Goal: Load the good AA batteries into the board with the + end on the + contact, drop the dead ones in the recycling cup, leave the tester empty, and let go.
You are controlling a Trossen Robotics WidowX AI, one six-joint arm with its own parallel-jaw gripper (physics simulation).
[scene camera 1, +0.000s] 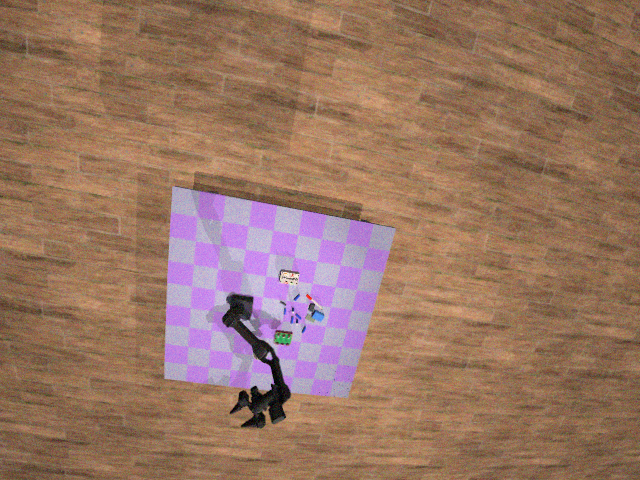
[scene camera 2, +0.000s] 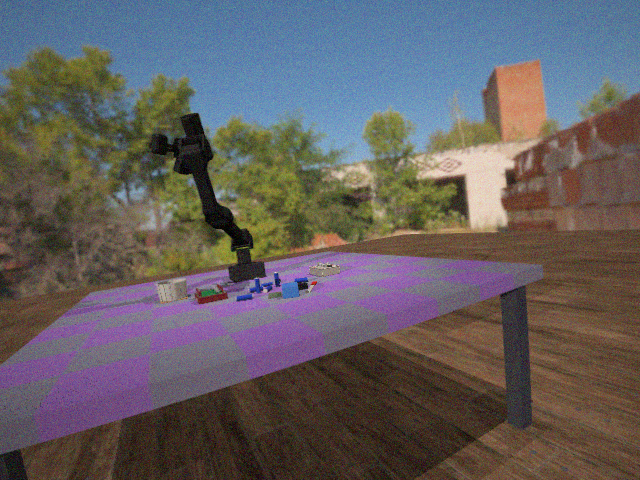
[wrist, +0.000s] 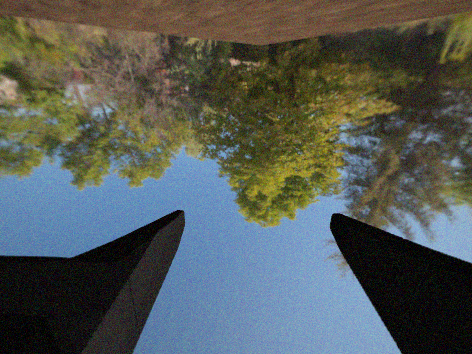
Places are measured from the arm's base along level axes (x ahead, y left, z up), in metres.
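Pixels of known places: gripper, fingertip midpoint: (scene camera 1: 235, 420) (wrist: 257, 218); arm's base, link origin: (scene camera 1: 238, 309) (scene camera 2: 244, 264).
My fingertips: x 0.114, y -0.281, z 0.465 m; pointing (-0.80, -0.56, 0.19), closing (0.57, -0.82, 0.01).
Ahead of a thing's pixels: the offset from my fingertips to its top centre. "*": to the spot under its first point. Level surfaces: height alone.
Several blue AA batteries {0.304 m ahead, 0.141 m left, 0.509 m down} (scene camera 1: 303, 329) (scene camera 2: 244, 297) lie or stand between the green board in its red frame {* 0.167 m ahead, 0.078 m left, 0.504 m down} (scene camera 1: 282, 337) (scene camera 2: 210, 294) and a cream box {0.171 m ahead, 0.498 m left, 0.480 m down} (scene camera 1: 289, 276) (scene camera 2: 325, 269) that looks like the tester. Their + ends and charge cannot be read. Whether any small battery sits in the board or tester is too small to tell. A whitish cup {0.037 m ahead, 0.029 m right, 0.463 m down} (scene camera 2: 172, 290) stands beside the board in scene camera 2; the arm seems to hide it in scene camera 1. My gripper (scene camera 1: 236, 420) (wrist: 257, 218) is open and empty, beyond the table edge and far from the batteries.
A blue block {0.379 m ahead, 0.254 m left, 0.493 m down} (scene camera 1: 317, 315) (scene camera 2: 290, 289) stands beside the batteries, with a small dark object {0.332 m ahead, 0.307 m left, 0.506 m down} (scene camera 1: 311, 306) and a red-and-white stick {0.346 m ahead, 0.342 m left, 0.515 m down} (scene camera 1: 313, 301) near it. The arm's base (scene camera 1: 241, 304) (scene camera 2: 246, 271) stands on the checkered table {0.523 m down} (scene camera 1: 186, 201) (scene camera 2: 465, 268).
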